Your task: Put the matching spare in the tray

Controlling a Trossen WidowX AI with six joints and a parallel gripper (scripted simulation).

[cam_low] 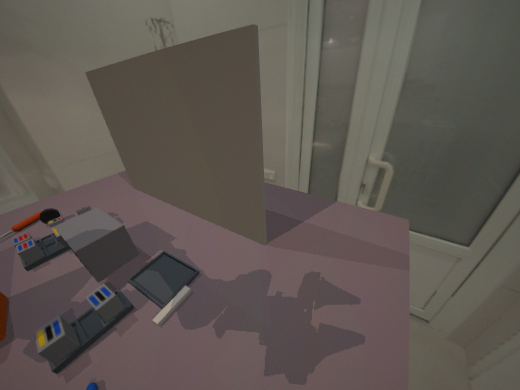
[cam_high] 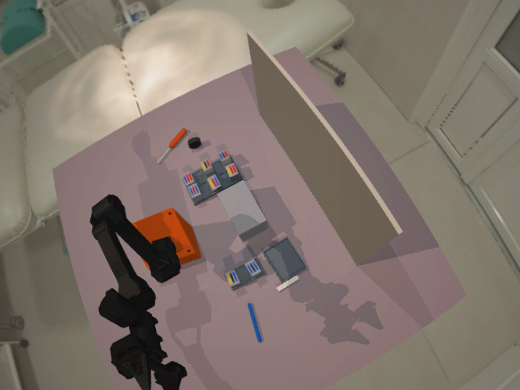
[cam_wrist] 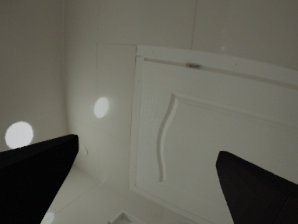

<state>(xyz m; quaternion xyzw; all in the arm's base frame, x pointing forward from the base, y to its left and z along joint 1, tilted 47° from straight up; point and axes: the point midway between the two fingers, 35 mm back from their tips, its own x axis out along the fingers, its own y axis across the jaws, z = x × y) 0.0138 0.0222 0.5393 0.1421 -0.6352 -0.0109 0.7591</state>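
Now: gripper tip 160 mm short of the spare, 600 mm to the right of it and 490 mm above it. Round my gripper tip: blue pen 150 mm ahead, 100 mm to the left, 530 mm below; rack 170 mm ahead, 270 mm to the left, 530 mm below; white bar 300 mm ahead, 190 mm to the left, 530 mm below.
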